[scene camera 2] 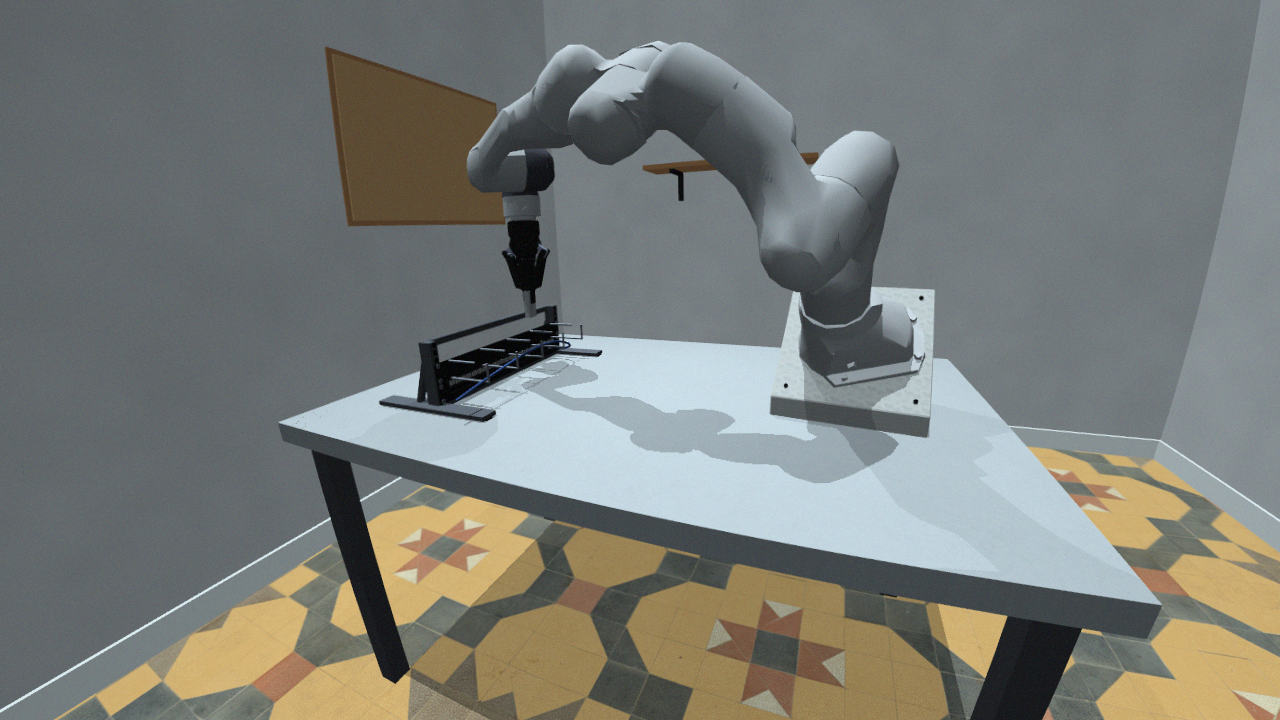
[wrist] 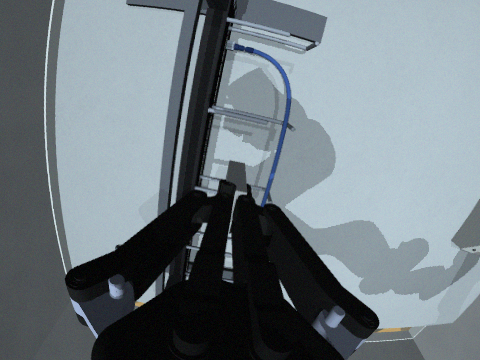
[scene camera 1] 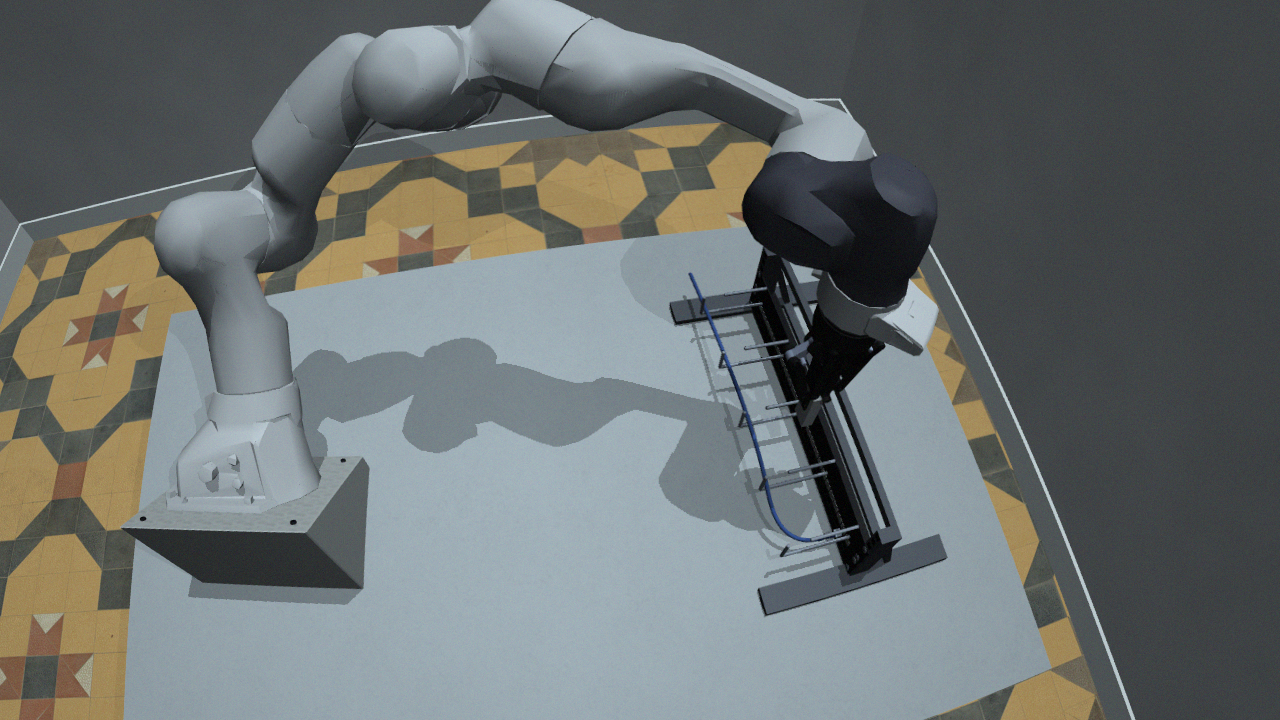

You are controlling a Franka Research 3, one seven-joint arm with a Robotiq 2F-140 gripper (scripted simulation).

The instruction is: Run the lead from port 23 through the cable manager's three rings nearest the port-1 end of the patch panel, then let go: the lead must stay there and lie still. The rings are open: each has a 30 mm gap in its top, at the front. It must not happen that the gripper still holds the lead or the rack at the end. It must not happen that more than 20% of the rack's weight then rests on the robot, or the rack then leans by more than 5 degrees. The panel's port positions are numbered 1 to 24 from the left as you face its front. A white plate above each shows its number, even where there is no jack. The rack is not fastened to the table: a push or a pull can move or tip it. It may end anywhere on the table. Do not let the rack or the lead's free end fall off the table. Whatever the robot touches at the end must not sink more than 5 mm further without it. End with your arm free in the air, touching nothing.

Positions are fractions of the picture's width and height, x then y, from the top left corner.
Labels:
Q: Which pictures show my gripper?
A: Scene camera 2, the wrist view and scene camera 1: all of them.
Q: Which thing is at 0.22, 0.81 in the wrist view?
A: My gripper.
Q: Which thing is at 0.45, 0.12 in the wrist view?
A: A rack.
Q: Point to a rack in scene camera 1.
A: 0.68, 0.78

